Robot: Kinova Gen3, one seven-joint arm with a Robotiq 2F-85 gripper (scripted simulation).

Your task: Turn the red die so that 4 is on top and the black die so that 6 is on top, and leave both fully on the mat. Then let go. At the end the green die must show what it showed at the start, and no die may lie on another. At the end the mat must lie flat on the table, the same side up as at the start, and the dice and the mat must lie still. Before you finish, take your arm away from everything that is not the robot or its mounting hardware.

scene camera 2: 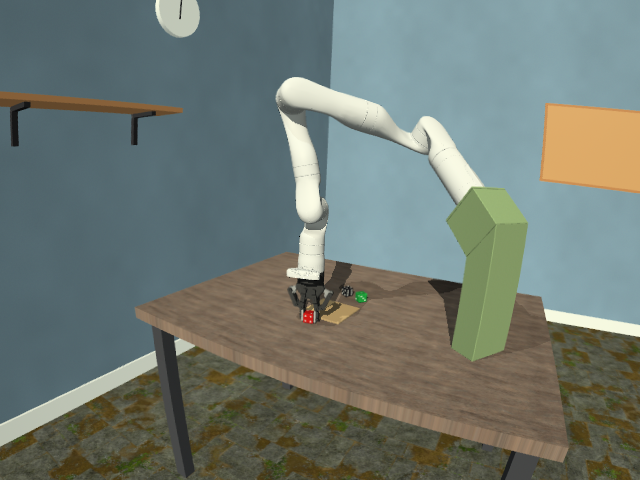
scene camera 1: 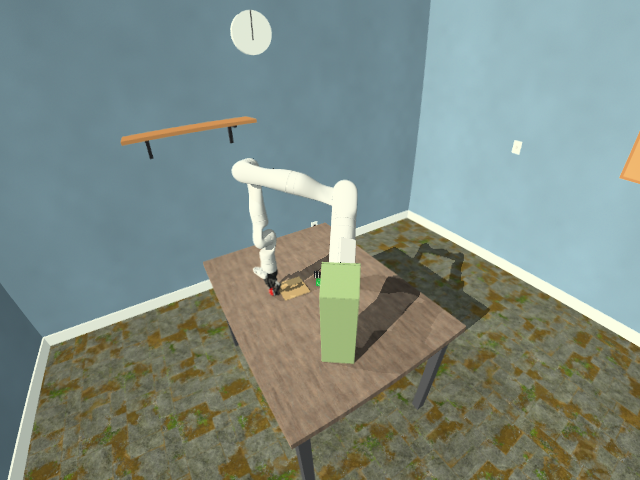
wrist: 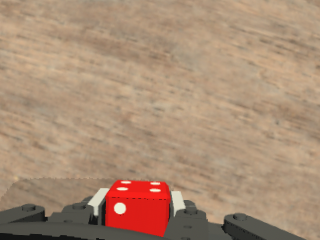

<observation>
The pictures show: my gripper and a red die.
</observation>
